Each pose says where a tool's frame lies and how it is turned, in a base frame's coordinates. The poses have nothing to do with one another.
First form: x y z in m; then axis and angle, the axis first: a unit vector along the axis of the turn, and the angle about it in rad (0 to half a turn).
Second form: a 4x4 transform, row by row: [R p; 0 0 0 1], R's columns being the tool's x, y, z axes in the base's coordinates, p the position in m. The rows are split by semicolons. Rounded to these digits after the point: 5 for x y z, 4 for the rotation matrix.
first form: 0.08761, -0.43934, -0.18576, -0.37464, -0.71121, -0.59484, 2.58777
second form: -0.5908, 0.8059, 0.0383, 0.08761; 0.1802, 0.0855, 0.9799, -0.43934; 0.7864, 0.5858, -0.1957, -0.18576; 0, 0, 0, 1
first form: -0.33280, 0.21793, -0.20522, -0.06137, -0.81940, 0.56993, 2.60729
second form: -0.8536, -0.1967, -0.4823, -0.33280; 0.3838, 0.3886, -0.8377, 0.21793; 0.3522, -0.9002, -0.2563, -0.20522; 0, 0, 0, 1
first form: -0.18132, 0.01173, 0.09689, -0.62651, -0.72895, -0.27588, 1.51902
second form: 0.4240, 0.7086, -0.5641, -0.18132; 0.1576, 0.5556, 0.8164, 0.01173; 0.8919, -0.4350, 0.1239, 0.09689; 0, 0, 0, 1
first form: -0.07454, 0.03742, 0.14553, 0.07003, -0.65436, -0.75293, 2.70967
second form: -0.8988, 0.2277, -0.3745, -0.07454; -0.4026, -0.0911, 0.9108, 0.03742; 0.1733, 0.9694, 0.1736, 0.14553; 0, 0, 0, 1
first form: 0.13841, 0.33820, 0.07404, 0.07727, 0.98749, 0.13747, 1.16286
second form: 0.4003, -0.0802, 0.9129, 0.13841; 0.1722, 0.9850, 0.0110, 0.33820; -0.9000, 0.1528, 0.4081, 0.07404; 0, 0, 0, 1
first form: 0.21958, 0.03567, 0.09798, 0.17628, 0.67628, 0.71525, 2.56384
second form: -0.7806, -0.1715, 0.6010, 0.21958; 0.6097, 0.0028, 0.7926, 0.03567; -0.1376, 0.9852, 0.1024, 0.09798; 0, 0, 0, 1
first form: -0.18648, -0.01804, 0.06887, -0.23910, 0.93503, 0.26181, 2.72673
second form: -0.8057, -0.5337, 0.2570, -0.18648; -0.3226, 0.7592, 0.5652, -0.01804; -0.4968, 0.3725, -0.7839, 0.06887; 0, 0, 0, 1
